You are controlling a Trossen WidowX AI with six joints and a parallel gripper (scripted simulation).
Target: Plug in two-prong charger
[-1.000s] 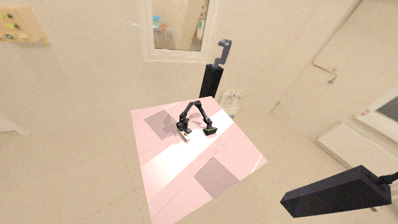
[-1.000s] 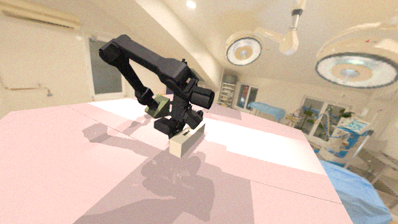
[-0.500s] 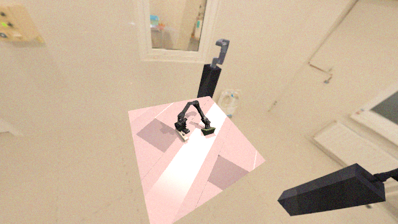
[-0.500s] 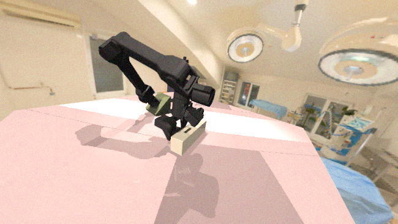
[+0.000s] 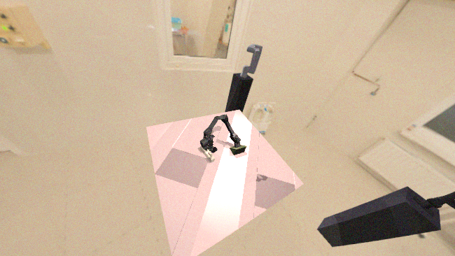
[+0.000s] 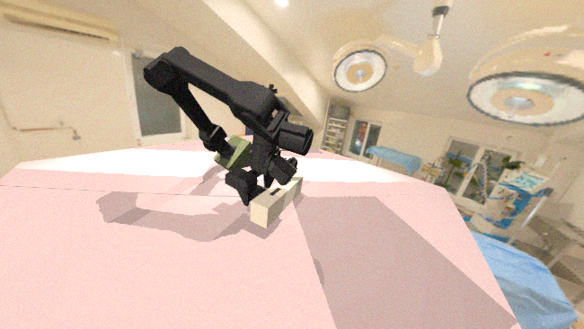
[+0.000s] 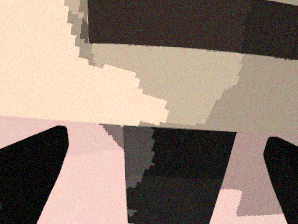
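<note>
Now: gripper tip 20 mm short of the black two-prong charger and 10 mm below it.
</note>
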